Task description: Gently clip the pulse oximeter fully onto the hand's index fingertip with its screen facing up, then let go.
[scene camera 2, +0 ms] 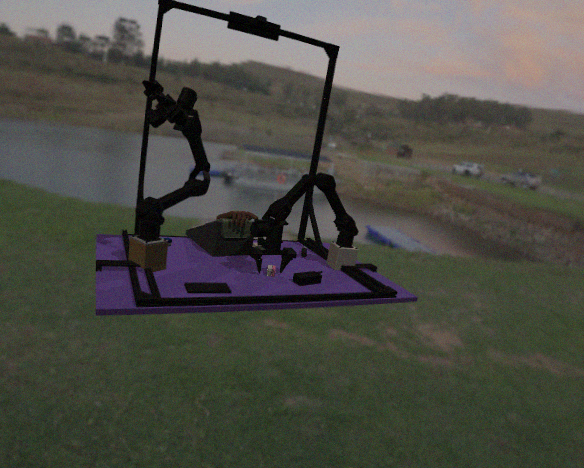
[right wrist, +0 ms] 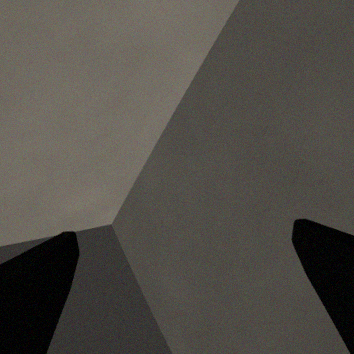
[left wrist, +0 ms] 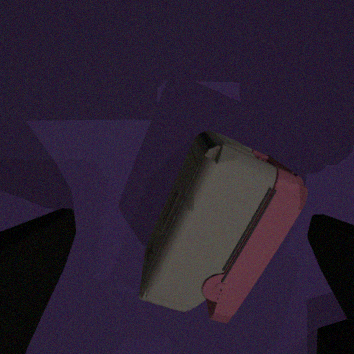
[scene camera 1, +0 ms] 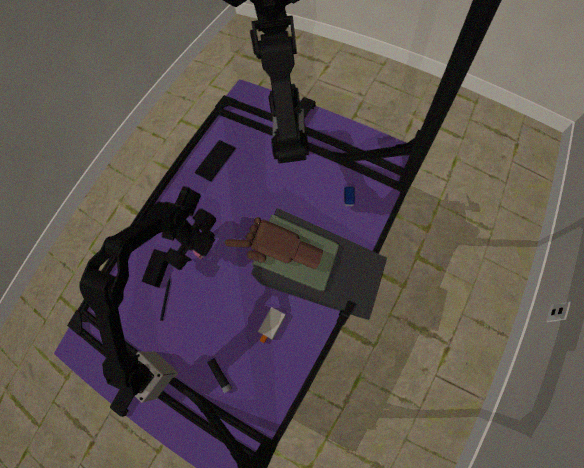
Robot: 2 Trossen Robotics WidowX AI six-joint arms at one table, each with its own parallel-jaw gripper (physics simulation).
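Places are measured from the left arm's base along level axes (x ahead, y left, z up), in millimetres.
Pixels of known places: left gripper, fingertip midpoint: (scene camera 2: 269,272) (left wrist: 194,223); right gripper, fingertip midpoint: (scene camera 2: 149,88) (right wrist: 186,236); left arm's base at its link origin: (scene camera 2: 344,245) (scene camera 1: 139,377); right arm's base at its link origin: (scene camera 2: 149,238).
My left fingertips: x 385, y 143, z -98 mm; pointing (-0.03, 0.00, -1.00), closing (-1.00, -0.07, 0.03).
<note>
For each thing: its middle in the pictures, then the offset to it from my left fingertips. "spot": a spot on its surface instead.
- pulse oximeter at the middle of its body: (left wrist: 213,227) (scene camera 1: 197,248) (scene camera 2: 271,270) dx -5, dy -4, dz +8 mm
- green pad at a spot on its surface: (scene camera 1: 328,270) spot: dx +155, dy -380, dz +93 mm
- black box at the middle of its body: (scene camera 1: 156,268) (scene camera 2: 307,278) dx -136, dy +68, dz +10 mm
- pen at the middle of its body: (scene camera 1: 165,298) dx -190, dy -16, dz -3 mm
- black slab at the middle of its body: (scene camera 2: 207,287) (scene camera 1: 215,160) dx +271, dy +169, dz -4 mm
- blue item at the middle of its body: (scene camera 1: 349,196) dx +406, dy -291, dz +9 mm
- white box at the middle of its body: (scene camera 1: 270,326) dx -56, dy -331, dz +6 mm
- dark cylinder at the middle of its body: (scene camera 1: 219,375) dx -258, dy -298, dz +6 mm
The pulse oximeter (scene camera 1: 198,254) (scene camera 2: 271,271) (left wrist: 227,227), a small grey-white and pink clip, lies on its side on the purple table, mostly hidden under the left gripper in scene camera 1. My left gripper (scene camera 2: 271,272) (left wrist: 194,223) is open above it and points down, with one finger on each side of the oximeter and neither touching it in the left wrist view. The brown hand (scene camera 1: 275,241) (scene camera 2: 236,216) rests on a green pad, its index finger (scene camera 1: 238,243) stretched out toward the left in scene camera 1. My right gripper (right wrist: 186,236) is open and empty, raised high, facing the walls.
The green pad (scene camera 1: 328,270) lies on a dark wedge (scene camera 1: 369,280) (scene camera 2: 207,242). A black box (scene camera 1: 155,268) (scene camera 2: 307,278) stands near the oximeter, with a pen (scene camera 1: 165,300) beside it. A black slab (scene camera 1: 215,160) (scene camera 2: 208,288), a blue item (scene camera 1: 349,195), a white box (scene camera 1: 272,322) and a dark cylinder (scene camera 1: 218,374) lie around.
</note>
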